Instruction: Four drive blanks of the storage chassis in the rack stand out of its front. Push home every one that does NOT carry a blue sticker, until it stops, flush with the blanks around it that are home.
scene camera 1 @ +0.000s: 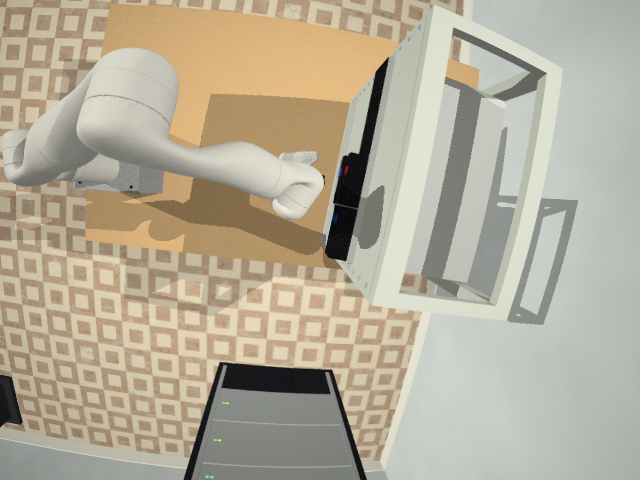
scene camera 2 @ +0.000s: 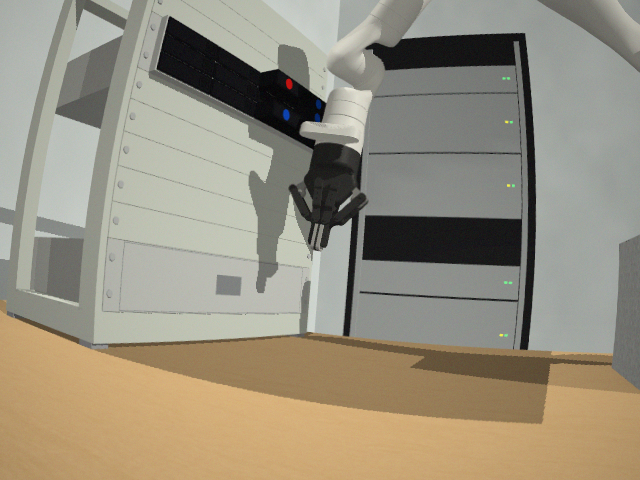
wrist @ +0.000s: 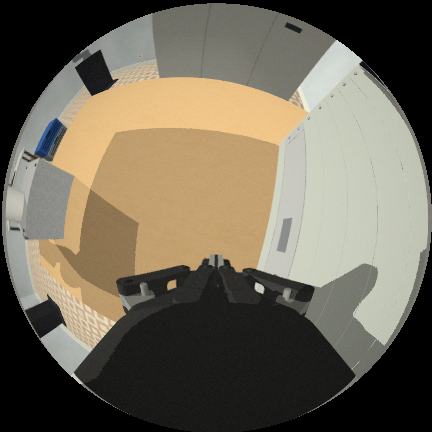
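Where they show: gripper, fingertip midpoint: (scene camera 2: 316,250) (wrist: 215,262); arm's base, origin of the base link: (scene camera 1: 105,167).
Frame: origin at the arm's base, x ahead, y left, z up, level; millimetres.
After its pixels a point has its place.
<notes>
The black storage chassis (scene camera 1: 378,95) {x 699, y 204, z 235 mm} (scene camera 2: 186,51) {x 702, y 242, z 215 mm} sits high in the rack (scene camera 1: 395,170) {x 699, y 33, z 379 mm} (scene camera 2: 124,206) {x 721, y 288, z -15 mm}. A blank with a red sticker (scene camera 1: 346,169) {x 649, y 36, z 240 mm} (scene camera 2: 288,83) {x 649, y 38, z 239 mm} stands out of the front. Below it, a blank with a blue sticker (scene camera 1: 340,172) {x 648, y 33, z 183 mm} (scene camera 2: 285,114) {x 649, y 36, z 182 mm} also stands out. Beside them, an upper blank (scene camera 2: 318,104) {x 640, y -65, z 239 mm} and a lower blank (scene camera 2: 317,117) {x 640, y -66, z 212 mm}, both with blue stickers, stand out, partly hidden by the arm in scene camera 2. My gripper (scene camera 2: 317,248) {x 581, y 21, z -35 mm} (wrist: 215,262) {x 581, y 21, z -35 mm} is shut and empty, fingers down, in front of the rack and below the chassis. Its fingers are hidden under the wrist in scene camera 1.
The rack stands on the wooden table top (scene camera 1: 258,51) {x 385, y 457, z -192 mm} (scene camera 2: 206,413) {x 487, y 399, z -193 mm} (wrist: 200,105) {x 488, y 402, z -192 mm}. Pale blank panels (scene camera 2: 191,170) {x 712, y 176, z 55 mm} (wrist: 350,200) {x 705, y 107, z 39 mm} fill its front below the chassis. A grey cabinet with small lights (scene camera 1: 279,428) (scene camera 2: 444,186) stands to the side. The arm's grey base (scene camera 1: 139,178) {x 108, y -25, z -8 mm} (wrist: 50,205) {x 109, y 29, z -111 mm} is behind the gripper.
</notes>
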